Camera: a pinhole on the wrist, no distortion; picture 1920 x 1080 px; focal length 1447.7 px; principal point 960.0 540.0 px. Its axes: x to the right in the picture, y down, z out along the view. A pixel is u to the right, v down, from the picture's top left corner.
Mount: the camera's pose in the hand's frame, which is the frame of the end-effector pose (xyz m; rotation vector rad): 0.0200 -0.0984 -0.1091 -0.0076 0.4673 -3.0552
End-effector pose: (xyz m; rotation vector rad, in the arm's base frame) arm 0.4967 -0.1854 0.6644 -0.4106 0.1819 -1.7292
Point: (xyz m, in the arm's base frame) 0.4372 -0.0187 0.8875
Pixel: 1593.7 373.8
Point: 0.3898 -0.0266 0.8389
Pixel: 1693.5 579.1
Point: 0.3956 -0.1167 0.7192
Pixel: 1660.3 362.4
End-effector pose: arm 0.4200 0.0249 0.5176 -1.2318 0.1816 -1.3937
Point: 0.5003 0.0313 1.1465
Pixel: 51.9 1043.6
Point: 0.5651 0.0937 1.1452
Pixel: 237.0 863.6
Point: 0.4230 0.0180 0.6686
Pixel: 367.7 182.3
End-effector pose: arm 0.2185 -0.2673 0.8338 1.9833 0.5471 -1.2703
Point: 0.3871 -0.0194 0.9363
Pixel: behind the camera
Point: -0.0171 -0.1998 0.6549
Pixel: 800.3 966.9
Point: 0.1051 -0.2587 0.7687
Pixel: 1036.5 127.2
